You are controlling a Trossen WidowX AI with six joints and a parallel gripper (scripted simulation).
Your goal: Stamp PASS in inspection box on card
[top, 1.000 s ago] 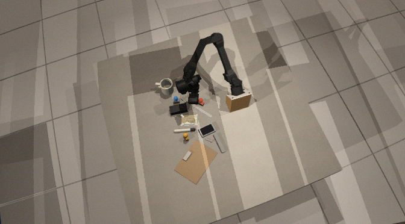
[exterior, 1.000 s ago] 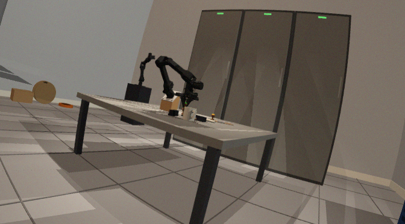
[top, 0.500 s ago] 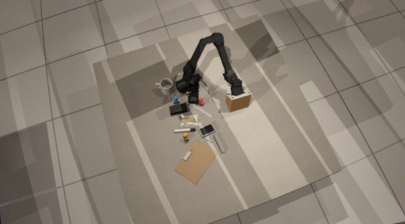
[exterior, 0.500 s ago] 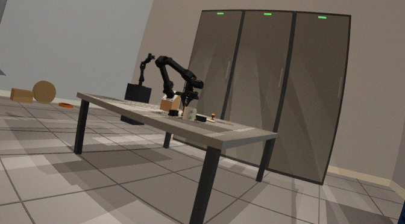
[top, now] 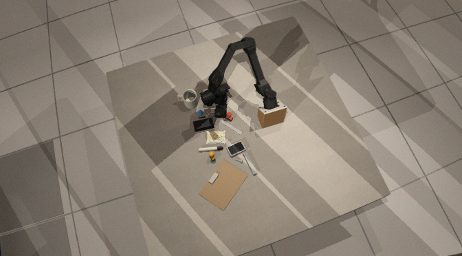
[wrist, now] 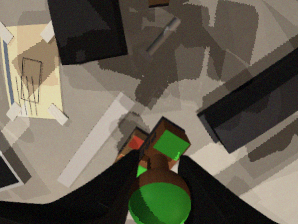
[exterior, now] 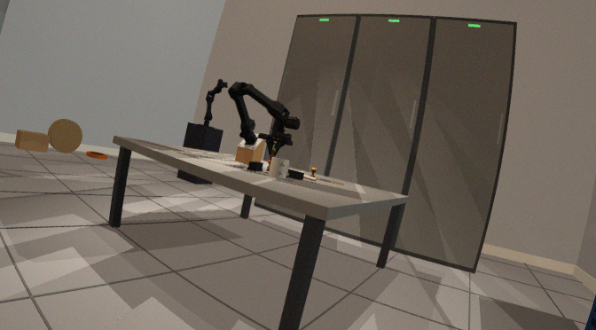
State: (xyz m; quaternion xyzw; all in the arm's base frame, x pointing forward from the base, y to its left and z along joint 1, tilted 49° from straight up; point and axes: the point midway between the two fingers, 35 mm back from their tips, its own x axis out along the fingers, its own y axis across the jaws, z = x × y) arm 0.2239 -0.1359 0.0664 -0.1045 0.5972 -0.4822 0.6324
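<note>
My gripper tip is 3 cm short of the ink pad, 22 cm to the right of it and 8 cm above it. Also, from my gripper tip: grey ruler (1 cm behind, 9 cm to the left, 8 cm below); then green-knobbed stamp (right at my gripper tip); then red-knobbed stamp (2 cm behind, 4 cm to the left, 6 cm below).
</note>
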